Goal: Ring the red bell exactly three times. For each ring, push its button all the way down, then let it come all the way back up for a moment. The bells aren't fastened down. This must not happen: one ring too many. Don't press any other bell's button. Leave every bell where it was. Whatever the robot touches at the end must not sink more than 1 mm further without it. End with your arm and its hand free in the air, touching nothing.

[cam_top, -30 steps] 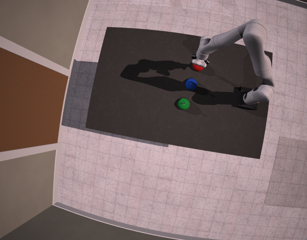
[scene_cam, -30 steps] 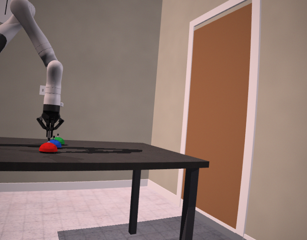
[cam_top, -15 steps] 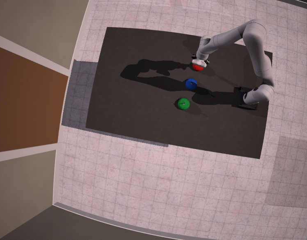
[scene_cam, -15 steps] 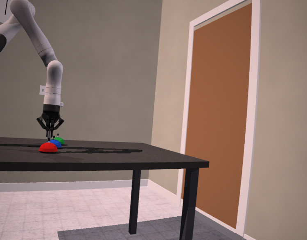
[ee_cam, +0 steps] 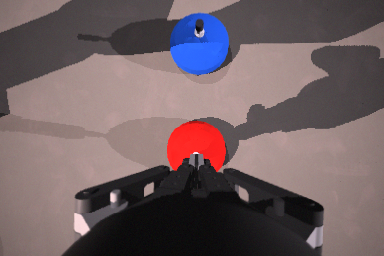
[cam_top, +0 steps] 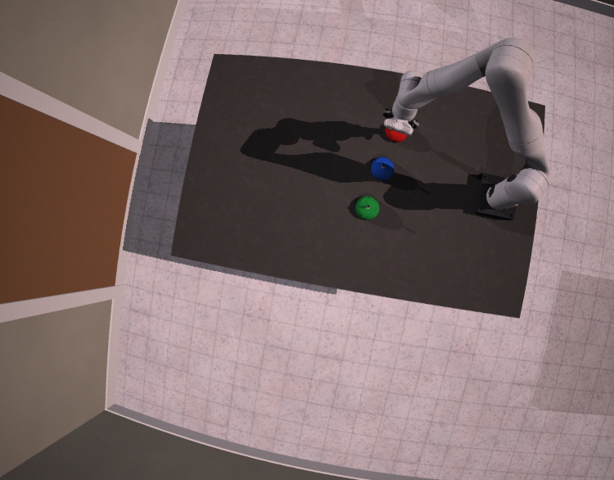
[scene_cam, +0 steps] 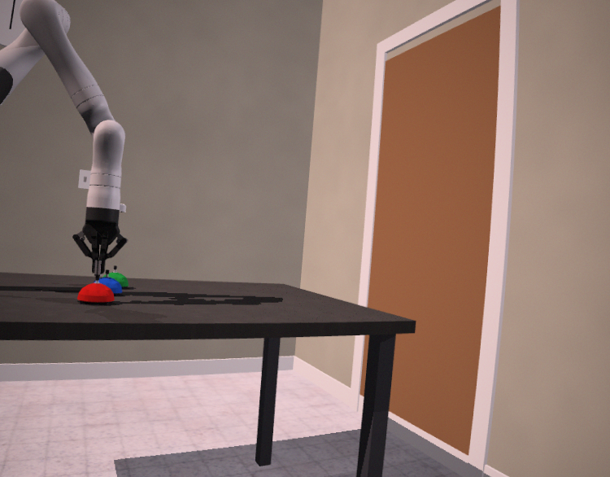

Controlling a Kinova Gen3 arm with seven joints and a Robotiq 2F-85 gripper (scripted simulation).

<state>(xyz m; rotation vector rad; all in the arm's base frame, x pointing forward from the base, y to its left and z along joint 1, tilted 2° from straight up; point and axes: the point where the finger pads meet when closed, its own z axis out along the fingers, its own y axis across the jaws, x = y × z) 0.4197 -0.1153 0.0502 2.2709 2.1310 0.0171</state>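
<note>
The red bell is 4 cm below my hand. The rest, counted from my hand: blue bell: 15 cm to the left, 4 cm below, 1 cm ahead; green bell: 30 cm to the left, 4 cm below, 2 cm ahead.
</note>
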